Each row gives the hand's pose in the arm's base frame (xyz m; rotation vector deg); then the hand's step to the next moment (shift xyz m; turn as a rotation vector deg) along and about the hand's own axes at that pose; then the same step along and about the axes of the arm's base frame.
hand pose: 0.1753 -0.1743 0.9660 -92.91 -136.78 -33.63
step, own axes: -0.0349 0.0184 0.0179 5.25 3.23 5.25
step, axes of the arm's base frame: 0.0313 -0.0159 -0.0253 1.30 7.72 -2.08
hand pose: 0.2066 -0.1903 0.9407 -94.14 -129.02 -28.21
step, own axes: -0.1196 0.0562 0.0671 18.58 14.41 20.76
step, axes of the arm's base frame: 0.0857 -0.0555 -0.1074 7.32 29.13 -9.02
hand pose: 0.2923 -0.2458 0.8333 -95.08 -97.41 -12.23
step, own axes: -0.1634 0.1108 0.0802 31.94 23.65 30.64
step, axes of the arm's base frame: 0.0534 -0.0662 -0.1954 13.49 46.95 -11.49
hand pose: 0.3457 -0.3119 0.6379 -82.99 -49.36 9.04
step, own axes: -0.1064 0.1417 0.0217 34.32 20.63 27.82
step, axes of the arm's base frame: -0.0312 -0.0206 -0.1746 15.64 45.58 -7.46
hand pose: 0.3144 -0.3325 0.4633 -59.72 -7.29 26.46
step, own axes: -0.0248 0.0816 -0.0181 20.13 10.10 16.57
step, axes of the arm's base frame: -0.0416 0.0090 -0.0761 9.71 26.10 -2.54
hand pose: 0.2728 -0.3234 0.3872 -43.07 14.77 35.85
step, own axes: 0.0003 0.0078 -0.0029 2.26 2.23 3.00
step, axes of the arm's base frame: -0.0045 0.0025 -0.0065 0.42 4.35 -0.08
